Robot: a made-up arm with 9 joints. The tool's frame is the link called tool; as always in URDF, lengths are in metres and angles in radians.
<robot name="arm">
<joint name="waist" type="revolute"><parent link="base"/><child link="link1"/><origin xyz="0 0 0.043"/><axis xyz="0 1 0"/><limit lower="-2.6" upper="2.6"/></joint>
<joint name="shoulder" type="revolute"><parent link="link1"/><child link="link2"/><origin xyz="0.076 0.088 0.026"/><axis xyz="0 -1 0"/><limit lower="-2.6" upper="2.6"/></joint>
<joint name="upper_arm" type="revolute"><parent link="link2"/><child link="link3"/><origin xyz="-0.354 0.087 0.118"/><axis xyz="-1 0 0"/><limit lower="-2.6" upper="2.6"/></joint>
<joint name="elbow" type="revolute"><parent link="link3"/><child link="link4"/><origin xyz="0.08 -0.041 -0.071"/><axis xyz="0 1 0"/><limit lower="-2.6" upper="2.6"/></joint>
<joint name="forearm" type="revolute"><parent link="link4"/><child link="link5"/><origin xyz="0.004 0.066 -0.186"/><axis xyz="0 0 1"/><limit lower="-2.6" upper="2.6"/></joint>
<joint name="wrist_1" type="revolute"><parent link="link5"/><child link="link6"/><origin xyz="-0.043 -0.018 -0.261"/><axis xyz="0 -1 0"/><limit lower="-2.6" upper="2.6"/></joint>
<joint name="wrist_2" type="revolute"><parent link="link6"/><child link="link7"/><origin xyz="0.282 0.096 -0.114"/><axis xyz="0 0 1"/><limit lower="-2.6" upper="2.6"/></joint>
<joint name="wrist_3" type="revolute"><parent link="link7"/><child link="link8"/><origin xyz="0.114 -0.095 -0.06"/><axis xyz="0 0 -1"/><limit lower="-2.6" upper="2.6"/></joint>
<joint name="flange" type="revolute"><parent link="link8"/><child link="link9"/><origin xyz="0.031 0.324 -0.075"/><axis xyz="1 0 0"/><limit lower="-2.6" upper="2.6"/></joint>
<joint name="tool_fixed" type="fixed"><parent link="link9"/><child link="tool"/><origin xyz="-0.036 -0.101 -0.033"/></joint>
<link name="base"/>
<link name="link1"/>
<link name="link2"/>
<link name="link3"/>
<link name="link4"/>
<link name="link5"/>
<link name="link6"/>
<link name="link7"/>
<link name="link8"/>
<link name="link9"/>
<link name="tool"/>
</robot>
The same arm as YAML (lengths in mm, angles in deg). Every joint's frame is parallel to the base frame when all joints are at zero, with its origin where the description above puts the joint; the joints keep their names.
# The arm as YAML. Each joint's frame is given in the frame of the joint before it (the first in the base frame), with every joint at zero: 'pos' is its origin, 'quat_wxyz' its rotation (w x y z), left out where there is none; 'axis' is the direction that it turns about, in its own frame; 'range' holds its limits. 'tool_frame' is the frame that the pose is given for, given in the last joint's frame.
length_unit: mm
angle_unit: deg
joints:
  - joint: waist
    pos: [0.0, 0.0, 43.0]
    axis: "+y"
    range: [-148.97, 148.97]
  - joint: shoulder
    pos: [76.0, 88.0, 26.0]
    axis: "-y"
    range: [-148.97, 148.97]
  - joint: upper_arm
    pos: [-354.0, 87.0, 118.0]
    axis: "-x"
    range: [-148.97, 148.97]
  - joint: elbow
    pos: [80.0, -41.0, -71.0]
    axis: "+y"
    range: [-148.97, 148.97]
  - joint: forearm
    pos: [4.0, 66.0, -186.0]
    axis: "+z"
    range: [-148.97, 148.97]
  - joint: wrist_1
    pos: [-43.0, -18.0, -261.0]
    axis: "-y"
    range: [-148.97, 148.97]
  - joint: wrist_2
    pos: [282.0, 96.0, -114.0]
    axis: "+z"
    range: [-148.97, 148.97]
  - joint: wrist_3
    pos: [114.0, -95.0, -60.0]
    axis: "-z"
    range: [-148.97, 148.97]
  - joint: flange
    pos: [31.0, 324.0, -75.0]
    axis: "+x"
    range: [-148.97, 148.97]
tool_frame:
  pos: [-36.0, -101.0, -33.0]

